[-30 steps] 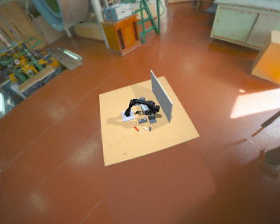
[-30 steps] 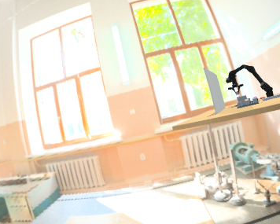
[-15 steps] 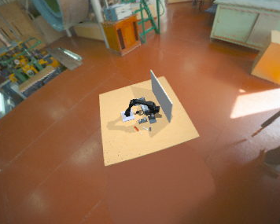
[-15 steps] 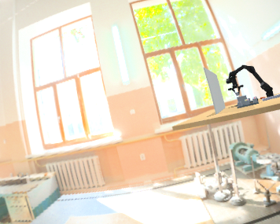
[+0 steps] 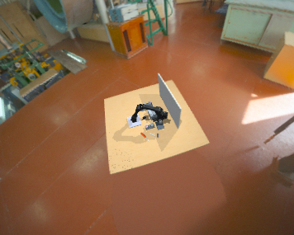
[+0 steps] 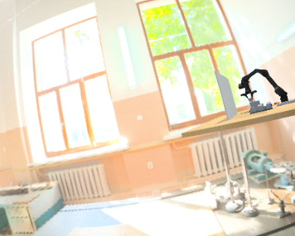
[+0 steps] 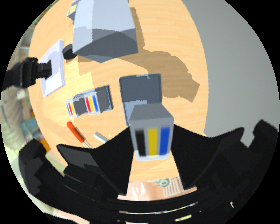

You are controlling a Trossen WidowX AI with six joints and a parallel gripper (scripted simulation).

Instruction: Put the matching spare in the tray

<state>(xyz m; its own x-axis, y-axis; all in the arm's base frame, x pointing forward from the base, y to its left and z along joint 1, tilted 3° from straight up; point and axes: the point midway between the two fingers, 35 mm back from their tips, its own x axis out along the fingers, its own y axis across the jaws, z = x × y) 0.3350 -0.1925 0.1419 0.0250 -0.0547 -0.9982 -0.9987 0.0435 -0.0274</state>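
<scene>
Right now my gripper tip is 1 cm past the grey tray, 1 cm to the right of it and 11 cm above it. The rest, counted from my gripper tip: grey upright panel 20 cm ahead, 21 cm to the left, 11 cm above; then grey box 5 cm behind, 21 cm to the left, 6 cm below.
</scene>
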